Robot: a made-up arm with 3 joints.
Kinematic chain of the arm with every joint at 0, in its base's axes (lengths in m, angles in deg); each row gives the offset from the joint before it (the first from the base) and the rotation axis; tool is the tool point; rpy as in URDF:
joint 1: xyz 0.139 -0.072 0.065 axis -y
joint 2: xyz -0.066 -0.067 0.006 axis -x
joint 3: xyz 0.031 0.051 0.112 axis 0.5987 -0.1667 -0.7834
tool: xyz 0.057 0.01 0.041 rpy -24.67 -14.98 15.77
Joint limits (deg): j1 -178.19..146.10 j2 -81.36..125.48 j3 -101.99..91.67
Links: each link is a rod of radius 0.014 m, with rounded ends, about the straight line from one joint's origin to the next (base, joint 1, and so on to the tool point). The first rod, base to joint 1, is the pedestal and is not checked.
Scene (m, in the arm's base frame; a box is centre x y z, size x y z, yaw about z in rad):
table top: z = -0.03
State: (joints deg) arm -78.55 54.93 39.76
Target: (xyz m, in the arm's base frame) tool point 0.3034 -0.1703 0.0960
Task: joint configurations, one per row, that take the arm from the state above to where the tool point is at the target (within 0.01 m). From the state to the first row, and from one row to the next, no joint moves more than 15 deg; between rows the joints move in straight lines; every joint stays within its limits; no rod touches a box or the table.
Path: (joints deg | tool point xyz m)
1: -77.45 40.90 34.53 | 0.2488 -0.0227 0.0766
2: -76.34 26.87 29.30 | 0.2717 -0.0458 0.0816
3: -75.24 12.84 24.07 | 0.2892 -0.0733 0.0865
4: -74.13 -1.18 18.84 | 0.3006 -0.1041 0.0909
5: -73.03 -15.21 13.61 | 0.3054 -0.1369 0.0942
6: -71.92 -29.24 8.38 | 0.3034 -0.1703 0.0960

